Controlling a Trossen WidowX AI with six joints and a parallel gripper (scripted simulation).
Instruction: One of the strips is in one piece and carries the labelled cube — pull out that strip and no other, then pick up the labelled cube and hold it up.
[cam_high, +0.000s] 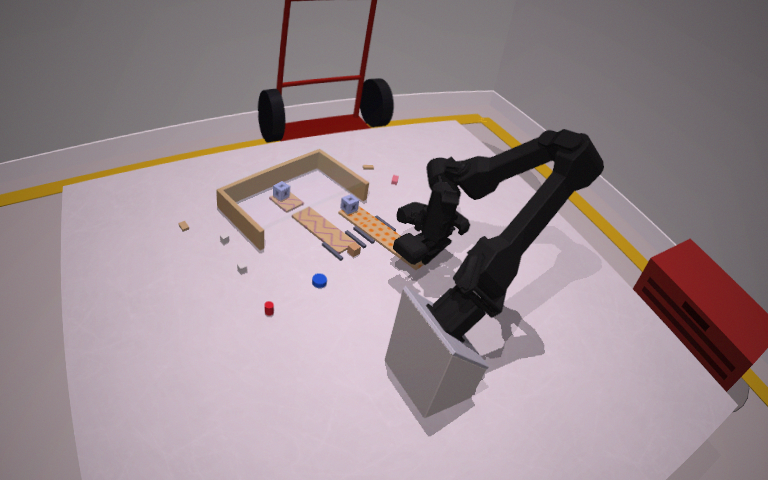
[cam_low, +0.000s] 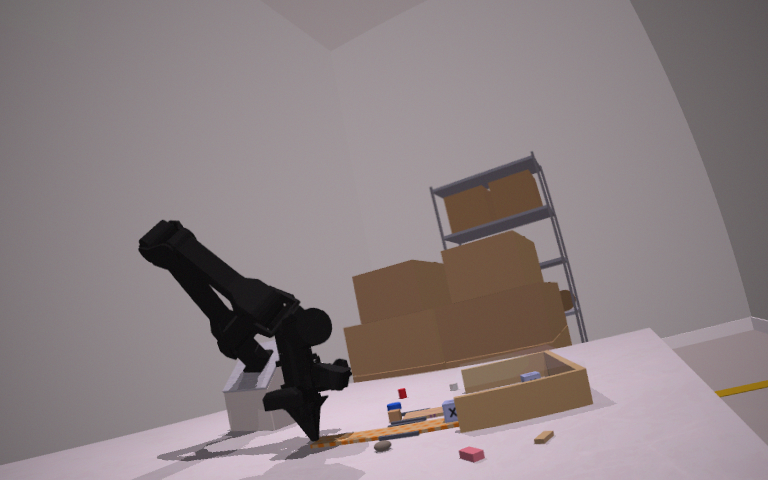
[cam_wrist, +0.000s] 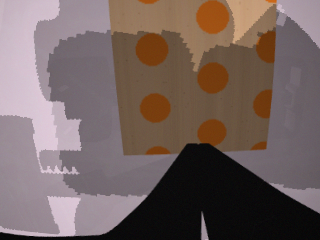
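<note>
Right now my gripper tip is 11 cm short of the orange dotted strip and 5 cm to the right of it. The rest, counted from my gripper tip: blue disc 24 cm to the left, 1 cm ahead; brown block 14 cm to the left, 8 cm ahead; pebble 16 cm ahead, 3 cm to the right.
</note>
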